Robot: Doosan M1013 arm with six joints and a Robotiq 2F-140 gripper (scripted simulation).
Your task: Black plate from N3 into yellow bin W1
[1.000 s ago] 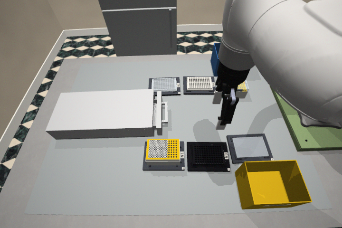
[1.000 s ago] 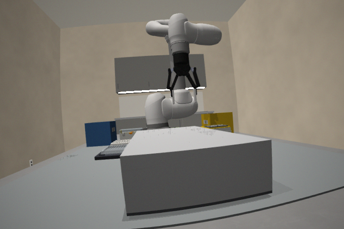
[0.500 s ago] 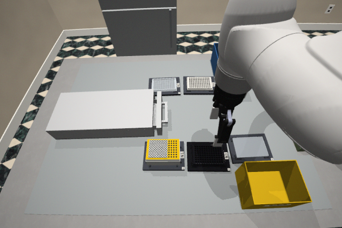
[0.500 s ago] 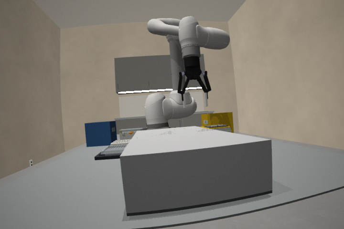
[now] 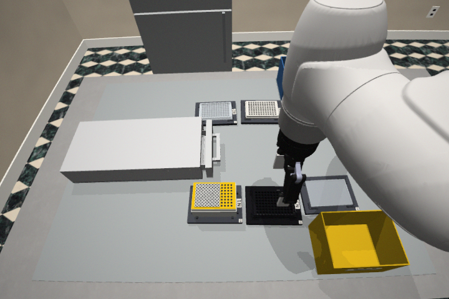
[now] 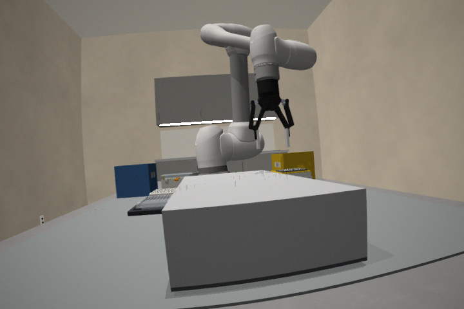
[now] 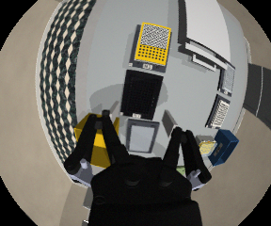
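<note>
My gripper is now 150 mm above the black plate. Also, from my hand: yellow-framed tip rack: 170 mm ahead, 110 mm below; then pale lid: 170 mm behind, 150 mm below, 50 mm to the right; then black nest N3: 160 mm below.
</note>
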